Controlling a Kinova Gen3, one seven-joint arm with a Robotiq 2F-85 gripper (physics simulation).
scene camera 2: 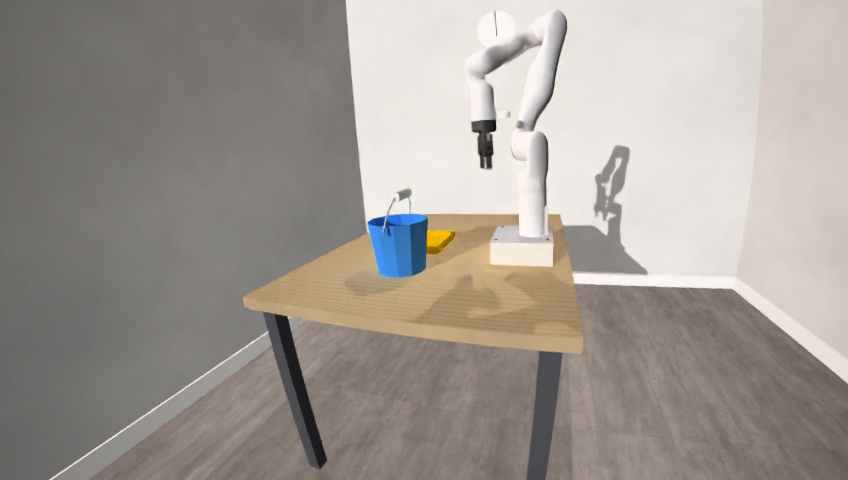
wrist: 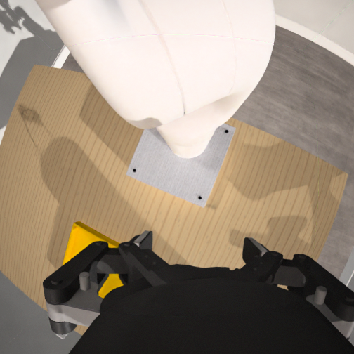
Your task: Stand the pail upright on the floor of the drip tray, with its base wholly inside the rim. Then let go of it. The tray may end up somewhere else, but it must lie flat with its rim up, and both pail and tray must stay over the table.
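Frame: origin at the arm's base, x left, y up, z ahead, level; metres.
Seen in the pictures: gripper, between the fingertips: (scene camera 2: 485, 169); arm's base, origin of its link: (scene camera 2: 533, 233).
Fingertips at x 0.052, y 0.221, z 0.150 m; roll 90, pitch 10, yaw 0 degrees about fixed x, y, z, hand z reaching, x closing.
Pixels of each thing's top centre, then the offset from my fingertips to it. "pt": a spot on its surface instead. Level surfaces: height alone.
- blue pail, a spot on its surface: (scene camera 2: 399, 246) pt dy -0.202, dx +0.142, dz +0.256 m
- yellow drip tray, centre of its top: (scene camera 2: 419, 237) dy -0.275, dx -0.236, dz +0.282 m
- wooden table, height of its surface: dy -0.303 m
A blue pail (scene camera 2: 399, 246) stands upright on the table, its wire handle raised with a white grip (scene camera 2: 402, 194) at the top. The yellow drip tray (scene camera 2: 440, 240) (wrist: 80, 242) lies flat on the table behind the pail. The pail hides part of it in the scene view, and my gripper's finger covers part of it in the wrist view. The pail does not show in the wrist view. My gripper (scene camera 2: 486, 167) (wrist: 197, 244) is open and empty, pointing down high above the table, to the right of the pail and tray in the scene view.
The robot's base block (scene camera 2: 520, 253) (wrist: 180, 175) stands on the wooden table (scene camera 2: 333, 297) (wrist: 175, 220) near its right edge in the scene view, to the right of the tray. The arm rises from it. A dark grey wall (scene camera 2: 178, 148) is beyond the table's left side.
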